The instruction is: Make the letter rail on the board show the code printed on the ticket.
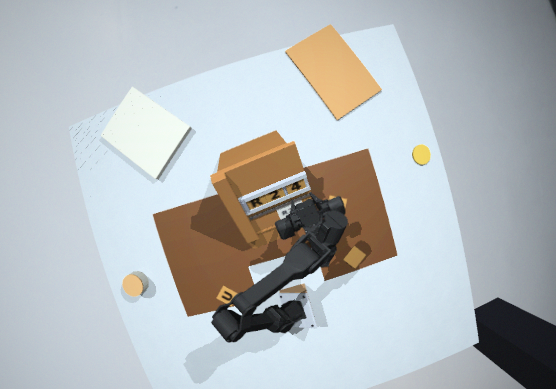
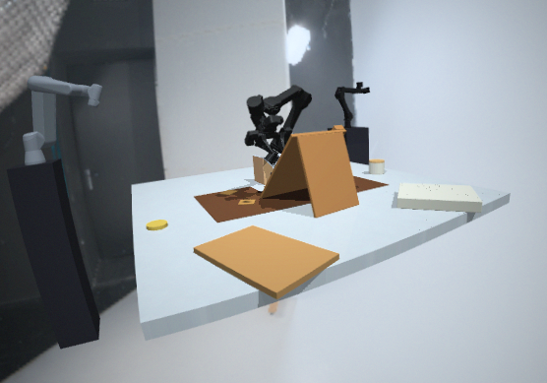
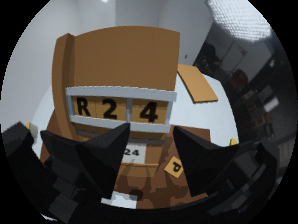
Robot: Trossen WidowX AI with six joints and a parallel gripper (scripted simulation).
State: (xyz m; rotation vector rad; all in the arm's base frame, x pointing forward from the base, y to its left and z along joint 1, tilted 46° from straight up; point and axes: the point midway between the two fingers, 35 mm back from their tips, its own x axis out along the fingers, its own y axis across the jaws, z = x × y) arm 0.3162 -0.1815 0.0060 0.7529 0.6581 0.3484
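The white ticket is 30 mm behind my gripper tip, 40 mm to the left of it and 100 mm below it. Also, from my gripper tip: brown mat 140 mm behind, 110 mm to the left, 190 mm below; orange slab 370 mm ahead, 260 mm to the right, 180 mm below; cream slab 370 mm ahead, 430 mm to the left, 170 mm below.
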